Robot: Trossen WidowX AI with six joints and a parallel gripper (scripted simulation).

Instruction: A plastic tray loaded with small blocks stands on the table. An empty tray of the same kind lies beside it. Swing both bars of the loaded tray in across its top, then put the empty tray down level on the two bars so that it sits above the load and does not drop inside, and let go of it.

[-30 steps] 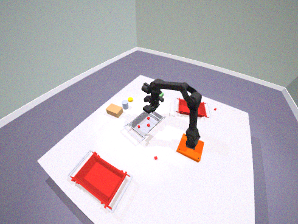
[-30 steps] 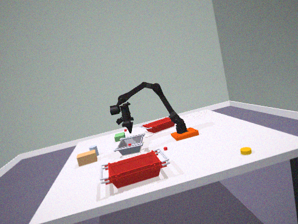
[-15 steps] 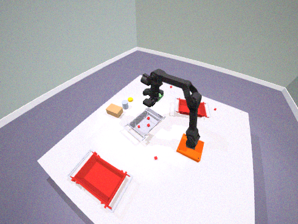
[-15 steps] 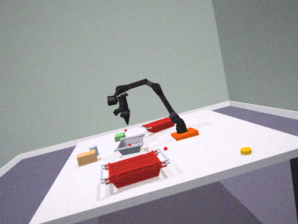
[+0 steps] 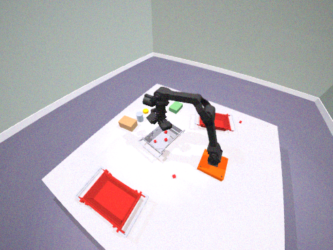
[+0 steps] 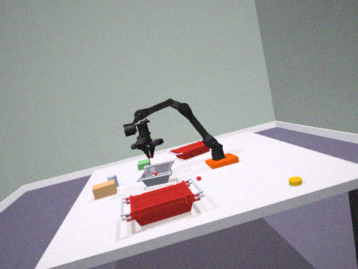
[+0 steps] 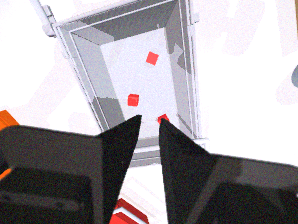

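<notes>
My gripper tip is 35 cm past the red tray, 30 cm to the left of it and 8 cm above it. The rest, counted from my gripper tip: grey cylinder 24 cm ahead, 11 cm to the right, 9 cm below; small red cube 18 cm behind, 23 cm to the left, 12 cm below; tan box 29 cm ahead, 2 cm to the right, 10 cm below.
</notes>
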